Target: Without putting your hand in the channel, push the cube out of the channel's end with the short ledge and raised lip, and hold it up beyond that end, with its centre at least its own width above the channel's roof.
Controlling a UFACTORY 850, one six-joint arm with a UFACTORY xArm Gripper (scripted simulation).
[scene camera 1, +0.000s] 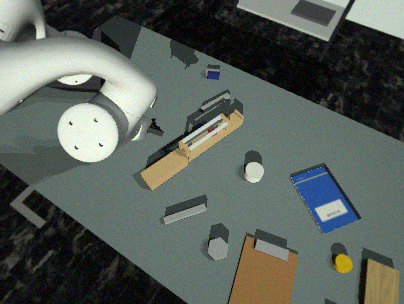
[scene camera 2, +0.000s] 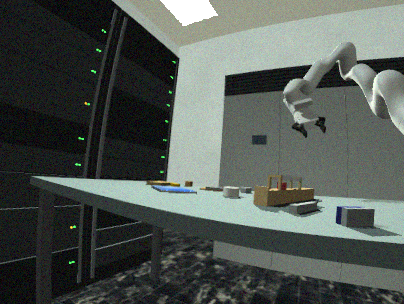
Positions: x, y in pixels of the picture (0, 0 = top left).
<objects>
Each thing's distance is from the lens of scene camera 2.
blue-and-grey block (scene camera 2: 346, 216): 42 cm
</objects>
